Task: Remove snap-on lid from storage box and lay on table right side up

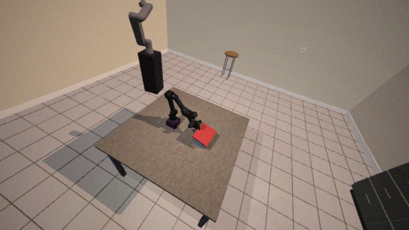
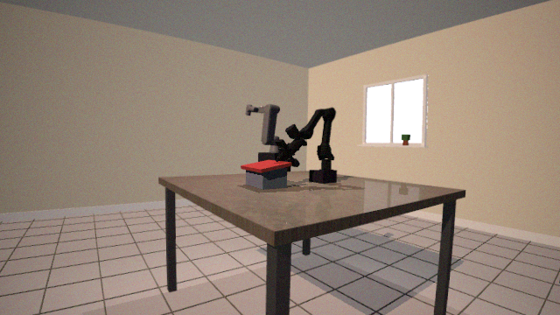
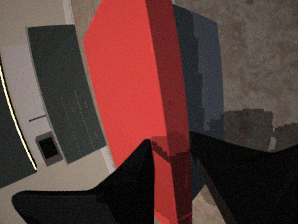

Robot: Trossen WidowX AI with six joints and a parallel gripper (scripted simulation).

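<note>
Right now the red lid is 80 mm ahead of my gripper tip, 20 mm to the right of it and 10 mm below it. The rest, counted from my gripper tip: grey-blue storage box (70 mm below, 70 mm ahead, 20 mm to the right).
</note>
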